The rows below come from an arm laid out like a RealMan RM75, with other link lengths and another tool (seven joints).
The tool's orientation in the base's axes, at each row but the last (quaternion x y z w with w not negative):
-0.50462 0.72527 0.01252 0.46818
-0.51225 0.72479 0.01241 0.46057
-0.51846 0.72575 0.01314 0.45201
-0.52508 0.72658 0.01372 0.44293
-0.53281 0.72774 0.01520 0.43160
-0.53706 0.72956 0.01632 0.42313
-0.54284 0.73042 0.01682 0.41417
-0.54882 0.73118 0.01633 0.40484
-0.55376 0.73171 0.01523 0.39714
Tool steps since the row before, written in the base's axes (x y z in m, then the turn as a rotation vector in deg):
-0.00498 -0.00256 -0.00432 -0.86 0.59 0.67
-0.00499 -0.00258 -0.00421 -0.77 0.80 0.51
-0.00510 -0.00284 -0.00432 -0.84 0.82 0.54
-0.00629 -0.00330 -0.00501 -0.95 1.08 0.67
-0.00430 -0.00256 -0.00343 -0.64 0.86 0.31
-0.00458 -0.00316 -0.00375 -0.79 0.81 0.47
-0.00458 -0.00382 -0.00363 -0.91 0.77 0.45
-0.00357 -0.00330 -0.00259 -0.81 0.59 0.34
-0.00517 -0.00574 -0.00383 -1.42 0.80 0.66
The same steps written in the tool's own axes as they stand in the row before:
0.00509 0.00441 -0.00215 -0.84 0.62 -0.66
0.00500 0.00445 -0.00211 -0.89 0.73 -0.41
0.00527 0.00453 -0.00211 -0.92 0.78 -0.46
0.00613 0.00563 -0.00252 -1.20 0.92 -0.48
0.00442 0.00379 -0.00172 -0.82 0.74 -0.17
0.00511 0.00393 -0.00185 -0.87 0.77 -0.39
0.00555 0.00367 -0.00212 -0.82 0.86 -0.46
0.00443 0.00269 -0.00186 -0.62 0.75 -0.42
0.00724 0.00363 -0.00295 -0.93 1.20 -0.88

